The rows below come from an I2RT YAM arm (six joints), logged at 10 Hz.
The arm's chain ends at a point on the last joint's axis. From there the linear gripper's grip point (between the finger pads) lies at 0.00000 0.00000 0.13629 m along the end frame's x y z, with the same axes.
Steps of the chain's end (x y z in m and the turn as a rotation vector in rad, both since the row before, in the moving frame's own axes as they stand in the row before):
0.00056, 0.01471, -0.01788, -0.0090, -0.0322, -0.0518
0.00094, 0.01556, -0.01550, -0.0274, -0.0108, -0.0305
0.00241, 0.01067, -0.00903, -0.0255, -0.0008, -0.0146
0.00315, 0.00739, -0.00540, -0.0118, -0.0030, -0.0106
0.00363, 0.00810, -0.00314, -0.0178, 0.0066, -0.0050
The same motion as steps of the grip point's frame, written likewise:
-0.00379, 0.01605, -0.01796, -0.0090, -0.0322, -0.0518
-0.00047, 0.01932, -0.01556, -0.0274, -0.0108, -0.0305
0.00233, 0.01415, -0.00907, -0.0255, -0.0008, -0.0146
0.00275, 0.00900, -0.00541, -0.0118, -0.0030, -0.0106
0.00454, 0.01052, -0.00316, -0.0178, 0.0066, -0.0050

